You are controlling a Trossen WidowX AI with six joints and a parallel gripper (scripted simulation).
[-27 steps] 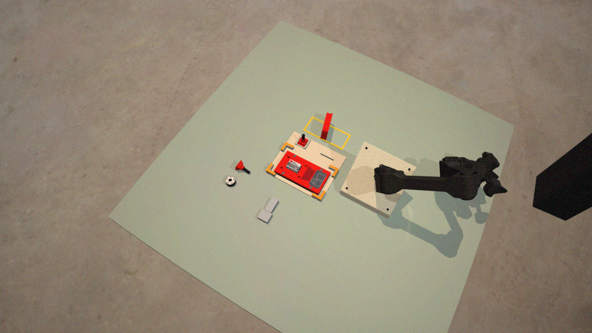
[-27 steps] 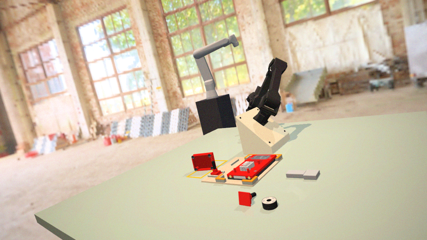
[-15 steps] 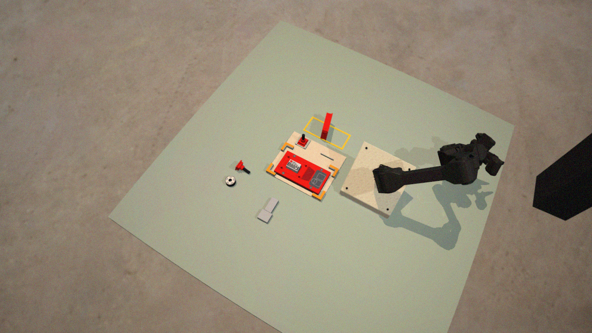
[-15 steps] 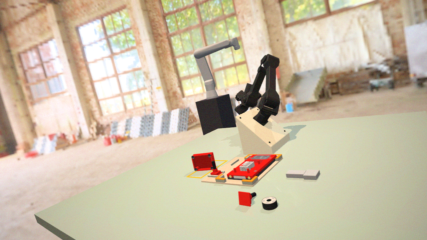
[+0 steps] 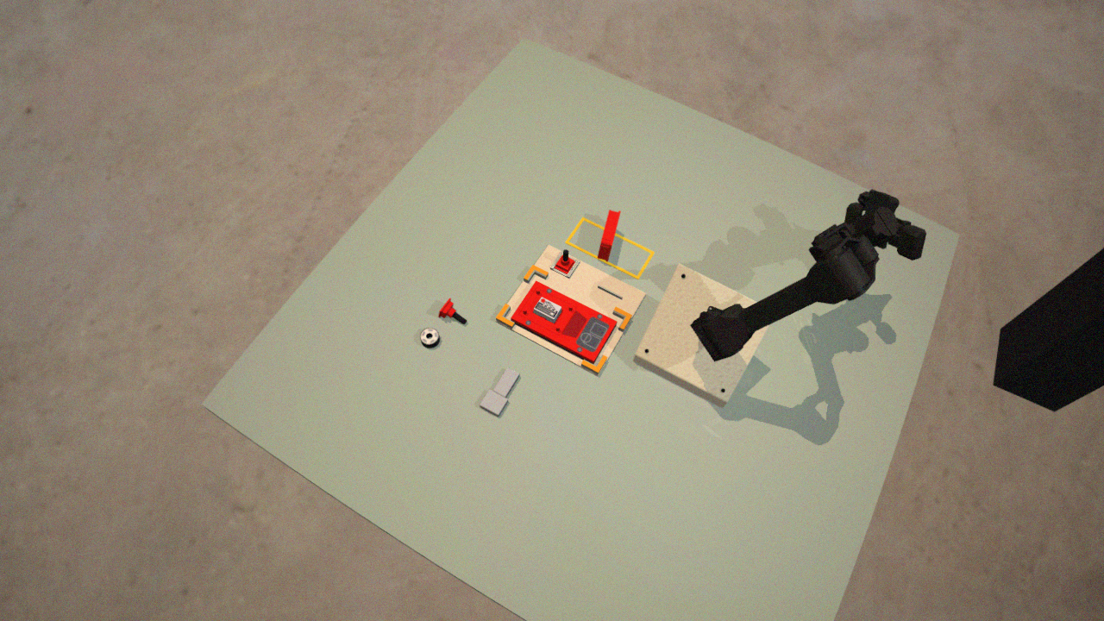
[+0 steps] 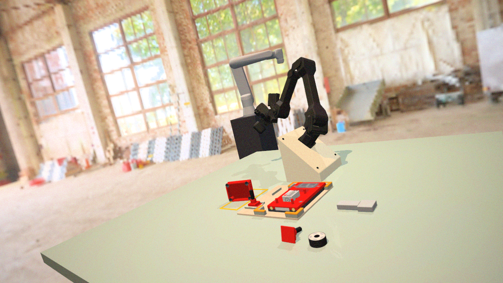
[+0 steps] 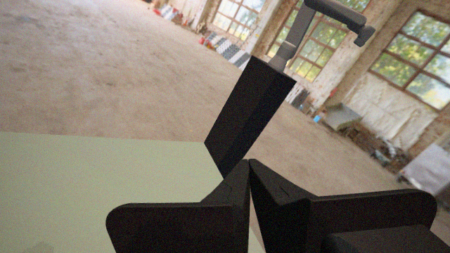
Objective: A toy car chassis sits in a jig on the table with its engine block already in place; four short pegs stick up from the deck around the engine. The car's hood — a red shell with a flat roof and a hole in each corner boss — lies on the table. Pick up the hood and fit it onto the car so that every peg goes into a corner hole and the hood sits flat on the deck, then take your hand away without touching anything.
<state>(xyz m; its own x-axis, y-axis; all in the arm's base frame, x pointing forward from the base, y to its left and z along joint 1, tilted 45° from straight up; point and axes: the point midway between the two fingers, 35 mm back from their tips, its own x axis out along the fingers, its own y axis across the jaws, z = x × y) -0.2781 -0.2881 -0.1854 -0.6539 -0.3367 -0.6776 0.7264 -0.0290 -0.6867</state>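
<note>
The red hood lies 590 mm ahead of my gripper tip, 190 mm to the left of it and 180 mm below it. From my gripper tip the other things lie so: grey engine block 640 mm ahead, 430 mm to the left, 190 mm below; wheel 830 mm ahead, 590 mm to the left, 210 mm below; black pin 650 mm ahead, 290 mm to the left, 180 mm below.
</note>
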